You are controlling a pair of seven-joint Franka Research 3 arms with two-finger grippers.
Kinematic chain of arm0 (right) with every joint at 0, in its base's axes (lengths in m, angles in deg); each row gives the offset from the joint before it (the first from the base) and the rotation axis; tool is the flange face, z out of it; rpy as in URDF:
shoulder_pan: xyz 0 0 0.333 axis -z
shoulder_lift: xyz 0 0 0 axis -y
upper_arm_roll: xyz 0 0 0.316 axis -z
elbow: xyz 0.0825 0 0 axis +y
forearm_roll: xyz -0.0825 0 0.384 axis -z
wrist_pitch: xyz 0 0 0 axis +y
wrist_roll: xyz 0.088 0 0 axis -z
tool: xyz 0 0 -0.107 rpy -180 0 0
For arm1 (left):
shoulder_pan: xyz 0 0 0.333 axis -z
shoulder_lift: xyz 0 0 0 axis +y
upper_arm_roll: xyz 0 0 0.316 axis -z
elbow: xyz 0.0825 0 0 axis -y
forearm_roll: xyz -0.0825 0 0.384 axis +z
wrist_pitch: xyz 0 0 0 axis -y
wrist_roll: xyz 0.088 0 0 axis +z
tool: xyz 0 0 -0.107 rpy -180 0 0
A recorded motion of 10 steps. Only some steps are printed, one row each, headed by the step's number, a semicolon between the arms.
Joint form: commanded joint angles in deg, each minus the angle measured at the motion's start. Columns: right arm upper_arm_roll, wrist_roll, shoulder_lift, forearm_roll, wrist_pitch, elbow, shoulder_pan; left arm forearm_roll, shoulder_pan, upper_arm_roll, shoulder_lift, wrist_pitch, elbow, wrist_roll.
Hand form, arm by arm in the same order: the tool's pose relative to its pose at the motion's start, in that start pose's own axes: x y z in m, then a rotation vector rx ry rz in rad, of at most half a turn. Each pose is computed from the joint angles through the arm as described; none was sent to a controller.
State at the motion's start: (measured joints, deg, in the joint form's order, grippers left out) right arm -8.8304 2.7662 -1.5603 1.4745 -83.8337 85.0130 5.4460; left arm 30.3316 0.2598 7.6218 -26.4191 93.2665 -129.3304 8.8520
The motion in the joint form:
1: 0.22 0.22 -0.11 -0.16 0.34 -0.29 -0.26; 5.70 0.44 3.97 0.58 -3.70 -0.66 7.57
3: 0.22 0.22 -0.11 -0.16 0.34 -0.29 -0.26; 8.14 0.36 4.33 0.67 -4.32 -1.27 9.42
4: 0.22 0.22 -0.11 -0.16 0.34 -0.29 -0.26; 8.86 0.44 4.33 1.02 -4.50 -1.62 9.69
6: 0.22 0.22 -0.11 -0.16 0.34 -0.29 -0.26; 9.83 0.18 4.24 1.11 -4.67 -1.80 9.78
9: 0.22 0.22 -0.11 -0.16 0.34 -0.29 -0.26; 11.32 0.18 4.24 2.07 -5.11 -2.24 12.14
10: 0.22 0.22 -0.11 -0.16 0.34 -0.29 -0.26; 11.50 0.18 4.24 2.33 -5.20 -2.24 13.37
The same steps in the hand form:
1: -0.0001 -0.0006 -0.0008 0.0028 -0.0029 0.0029; -0.0042 0.0213 -0.0061 0.1497 -0.0157 -0.0650
3: -0.0001 -0.0006 -0.0008 0.0028 -0.0029 0.0029; -0.0048 0.0209 -0.0023 0.1993 -0.0195 -0.0875
4: -0.0001 -0.0006 -0.0008 0.0028 -0.0029 0.0029; -0.0039 0.0225 0.0018 0.2140 -0.0272 -0.0838
6: -0.0001 -0.0006 -0.0008 0.0028 -0.0029 0.0029; -0.0036 0.0195 0.0048 0.2307 -0.0328 -0.0869
9: -0.0001 -0.0006 -0.0008 0.0028 -0.0029 0.0029; -0.0005 0.0216 0.0132 0.2612 -0.0461 -0.1124
10: -0.0001 -0.0006 -0.0008 0.0028 -0.0029 0.0029; 0.0004 0.0222 0.0146 0.2655 -0.0471 -0.1308

